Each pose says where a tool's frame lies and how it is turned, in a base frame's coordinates. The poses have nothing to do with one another.
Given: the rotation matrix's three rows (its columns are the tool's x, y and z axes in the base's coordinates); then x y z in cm. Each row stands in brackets.
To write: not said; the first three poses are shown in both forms.
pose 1, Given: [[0.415 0.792 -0.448], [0.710 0.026 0.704], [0.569 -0.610 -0.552]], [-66.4 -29.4 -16.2]
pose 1, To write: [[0.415 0.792 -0.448], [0.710 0.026 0.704], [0.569 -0.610 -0.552]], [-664 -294 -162]
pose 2, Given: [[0.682 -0.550 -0.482], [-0.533 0.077 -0.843], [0.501 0.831 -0.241]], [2.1 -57.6 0.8]
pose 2, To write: [[0.682 -0.550 -0.482], [-0.533 0.077 -0.843], [0.501 0.831 -0.241]], [21 -576 8]
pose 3, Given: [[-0.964 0.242 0.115], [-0.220 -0.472 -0.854], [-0.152 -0.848 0.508]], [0.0 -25.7 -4.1]
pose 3, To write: [[-0.964 0.242 0.115], [-0.220 -0.472 -0.854], [-0.152 -0.848 0.508]], [0 -257 -41]
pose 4, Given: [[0.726 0.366 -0.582], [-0.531 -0.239 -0.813], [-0.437 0.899 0.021]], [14.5 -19.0 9.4]
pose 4, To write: [[0.726 0.366 -0.582], [-0.531 -0.239 -0.813], [-0.437 0.899 0.021]], [145 -190 94]
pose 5, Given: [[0.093 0.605 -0.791], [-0.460 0.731 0.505], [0.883 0.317 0.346]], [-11.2 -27.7 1.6]
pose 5, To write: [[0.093 0.605 -0.791], [-0.460 0.731 0.505], [0.883 0.317 0.346]], [-112 -277 16]
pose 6, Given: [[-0.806 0.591 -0.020], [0.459 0.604 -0.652], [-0.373 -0.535 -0.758]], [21.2 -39.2 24.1]
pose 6, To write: [[-0.806 0.591 -0.020], [0.459 0.604 -0.652], [-0.373 -0.535 -0.758]], [212 -392 241]
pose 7, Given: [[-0.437 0.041 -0.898], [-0.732 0.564 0.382], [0.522 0.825 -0.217]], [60.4 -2.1 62.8]
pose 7, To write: [[-0.437 0.041 -0.898], [-0.732 0.564 0.382], [0.522 0.825 -0.217]], [604 -21 628]
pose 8, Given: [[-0.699 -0.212 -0.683], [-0.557 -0.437 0.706], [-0.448 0.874 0.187]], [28.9 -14.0 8.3]
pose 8, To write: [[-0.699 -0.212 -0.683], [-0.557 -0.437 0.706], [-0.448 0.874 0.187]], [289 -140 83]
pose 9, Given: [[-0.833 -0.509 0.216], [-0.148 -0.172 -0.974], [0.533 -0.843 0.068]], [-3.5 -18.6 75.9]
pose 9, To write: [[-0.833 -0.509 0.216], [-0.148 -0.172 -0.974], [0.533 -0.843 0.068]], [-35 -186 759]
